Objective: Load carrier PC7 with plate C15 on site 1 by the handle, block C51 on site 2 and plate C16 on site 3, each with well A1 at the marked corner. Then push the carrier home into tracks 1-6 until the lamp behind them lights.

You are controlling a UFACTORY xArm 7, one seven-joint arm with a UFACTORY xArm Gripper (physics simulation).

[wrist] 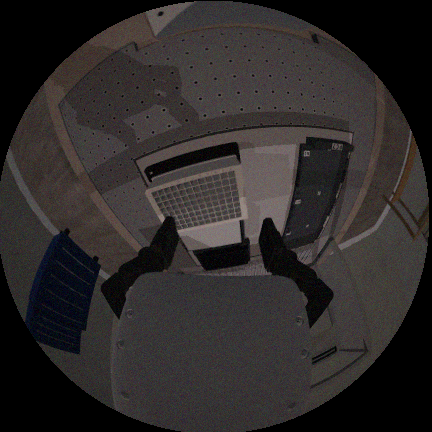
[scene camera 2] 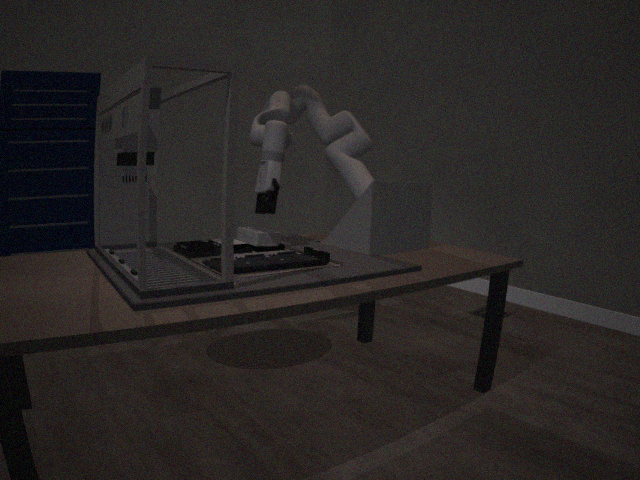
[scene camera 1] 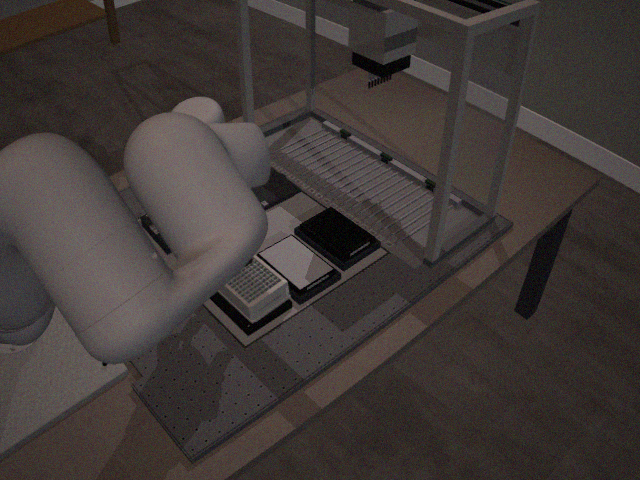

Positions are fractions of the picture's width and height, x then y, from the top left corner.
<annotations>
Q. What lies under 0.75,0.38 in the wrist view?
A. A dark carrier.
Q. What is my gripper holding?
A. Nothing.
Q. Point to a dark carrier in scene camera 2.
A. At 0.49,0.54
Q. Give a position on a dark carrier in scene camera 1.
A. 0.44,0.39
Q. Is my gripper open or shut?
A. Open.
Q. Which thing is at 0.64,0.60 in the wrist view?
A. My gripper.
</annotations>
